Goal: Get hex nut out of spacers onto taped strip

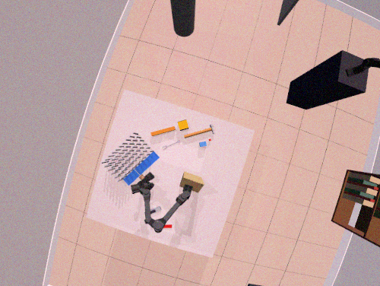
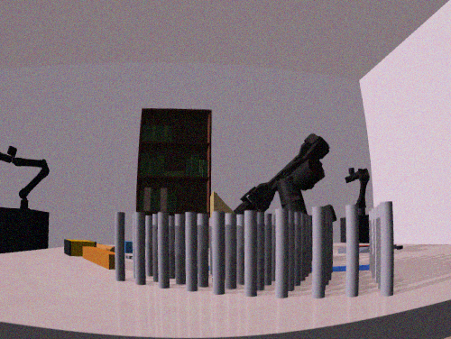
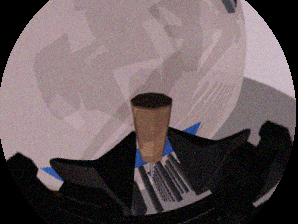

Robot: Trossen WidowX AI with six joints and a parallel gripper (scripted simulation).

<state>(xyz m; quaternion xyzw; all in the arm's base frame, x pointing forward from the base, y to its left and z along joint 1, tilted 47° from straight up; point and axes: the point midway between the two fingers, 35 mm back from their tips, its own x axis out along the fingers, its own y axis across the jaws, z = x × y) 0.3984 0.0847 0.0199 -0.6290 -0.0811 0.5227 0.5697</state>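
Now: the blue taped strip 80 mm to the right of my gripper tip, 50 mm ahead of it and 20 mm below it. Round my gripper tip: red-handled tool (400 mm to the left, 260 mm behind, 10 mm below); grey block (270 mm to the left, 150 mm behind); orange bar (470 mm to the right, 60 mm behind).
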